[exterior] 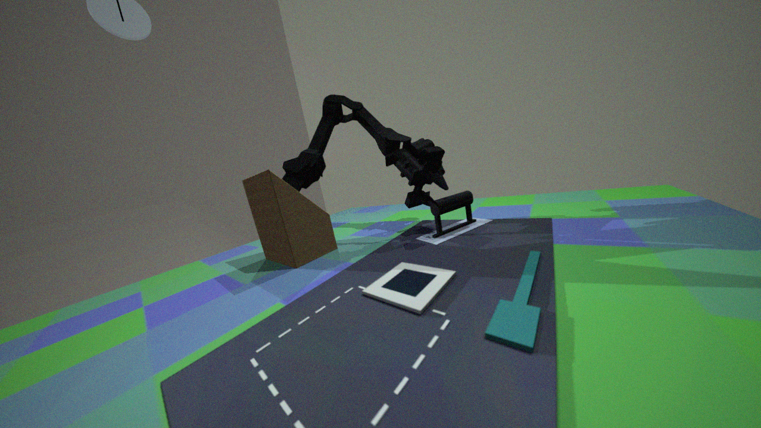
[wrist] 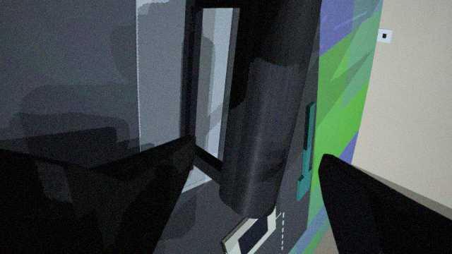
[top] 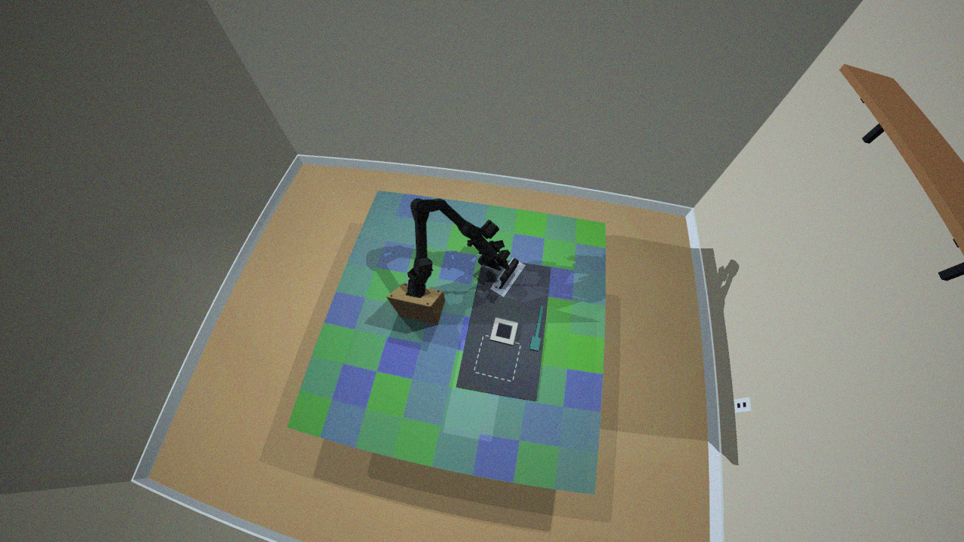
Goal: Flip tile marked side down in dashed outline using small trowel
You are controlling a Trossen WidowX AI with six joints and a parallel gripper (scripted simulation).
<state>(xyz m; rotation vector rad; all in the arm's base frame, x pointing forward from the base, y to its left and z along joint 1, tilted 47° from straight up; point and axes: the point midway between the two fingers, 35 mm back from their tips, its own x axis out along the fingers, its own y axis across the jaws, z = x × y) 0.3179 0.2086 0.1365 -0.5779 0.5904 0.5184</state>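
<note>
The dark mat is 22 cm to the right of my gripper tip, 10 cm below it and 6 cm ahead of it. Round my gripper tip: tile: 26 cm to the right, 8 cm below, 5 cm ahead; teal trowel: 24 cm to the right, 20 cm ahead, 8 cm below.
</note>
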